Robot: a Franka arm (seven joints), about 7 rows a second.
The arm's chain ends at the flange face. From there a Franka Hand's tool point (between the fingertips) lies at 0.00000 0.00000 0.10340 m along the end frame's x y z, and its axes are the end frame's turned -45 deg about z.
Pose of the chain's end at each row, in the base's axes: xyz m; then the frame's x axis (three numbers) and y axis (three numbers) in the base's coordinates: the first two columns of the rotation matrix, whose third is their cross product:
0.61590 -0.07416 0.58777 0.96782 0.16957 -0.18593 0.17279 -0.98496 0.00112
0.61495 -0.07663 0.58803 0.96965 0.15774 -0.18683 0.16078 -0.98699 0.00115
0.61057 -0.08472 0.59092 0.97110 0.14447 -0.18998 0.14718 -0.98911 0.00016
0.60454 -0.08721 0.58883 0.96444 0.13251 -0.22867 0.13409 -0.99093 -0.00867
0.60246 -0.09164 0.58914 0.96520 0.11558 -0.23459 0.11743 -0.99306 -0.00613
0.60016 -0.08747 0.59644 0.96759 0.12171 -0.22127 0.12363 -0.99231 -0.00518
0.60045 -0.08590 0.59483 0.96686 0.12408 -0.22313 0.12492 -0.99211 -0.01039
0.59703 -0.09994 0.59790 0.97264 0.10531 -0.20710 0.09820 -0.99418 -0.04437
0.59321 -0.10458 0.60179 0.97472 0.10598 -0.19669 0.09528 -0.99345 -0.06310
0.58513 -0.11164 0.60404 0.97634 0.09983 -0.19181 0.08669 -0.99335 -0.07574
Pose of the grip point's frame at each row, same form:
0.59698 -0.07759 0.48617 0.56217 0.81638 -0.13226 0.80653 -0.57657 -0.13068
0.59590 -0.07985 0.48645 0.57196 0.80945 -0.13292 0.79933 -0.58637 -0.13130
0.59114 -0.08763 0.48940 0.58260 0.80156 -0.13445 0.79074 -0.59725 -0.13422
0.58099 -0.08952 0.48817 0.58715 0.79439 -0.15556 0.77678 -0.60699 -0.16782
0.57830 -0.09388 0.48863 0.59946 0.78393 -0.16155 0.76554 -0.62047 -0.17021
0.57739 -0.08978 0.49560 0.59677 0.78773 -0.15280 0.77161 -0.61561 -0.16012
0.57743 -0.08774 0.49404 0.59534 0.78927 -0.15043 0.77201 -0.61379 -0.16512
0.57526 -0.09758 0.49685 0.61832 0.77746 -0.11507 0.75720 -0.62853 -0.17782
0.57231 -0.10016 0.50062 0.62186 0.77741 -0.09446 0.75660 -0.62754 -0.18370
0.56465 -0.10571 0.50286 0.62908 0.77299 -0.08207 0.75168 -0.63181 -0.18919

